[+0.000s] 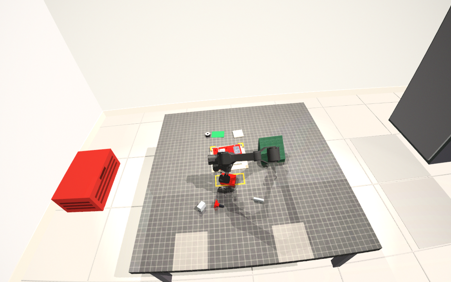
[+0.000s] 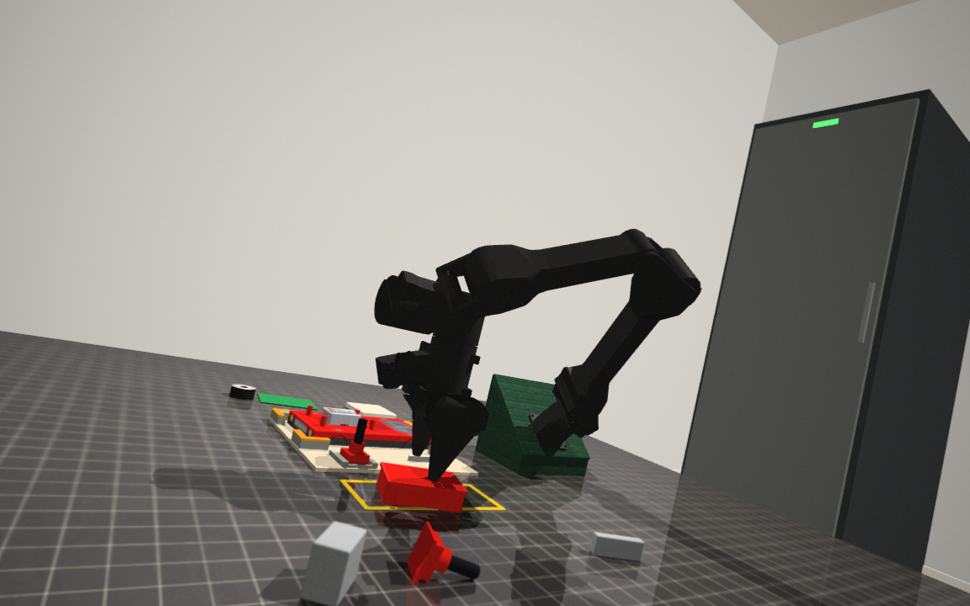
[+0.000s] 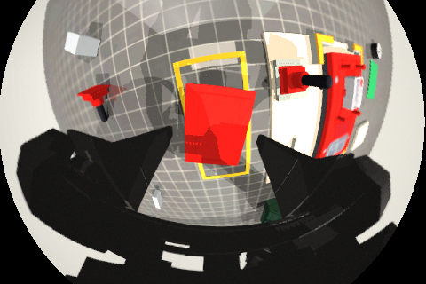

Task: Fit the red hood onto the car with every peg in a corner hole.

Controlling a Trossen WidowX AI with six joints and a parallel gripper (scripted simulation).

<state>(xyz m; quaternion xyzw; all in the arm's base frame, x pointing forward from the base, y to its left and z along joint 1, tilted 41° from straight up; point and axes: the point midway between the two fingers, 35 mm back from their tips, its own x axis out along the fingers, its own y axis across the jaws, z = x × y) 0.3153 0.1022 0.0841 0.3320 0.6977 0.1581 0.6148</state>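
Now: gripper tip 20 mm above the red hood. The rest, counted from my gripper tip: grey engine block (220 mm to the right, 20 mm ahead, 10 mm below); then cream jig (210 mm to the right, 20 mm below, 10 mm behind); then small grey bar (170 mm to the left, 170 mm behind, 30 mm below).
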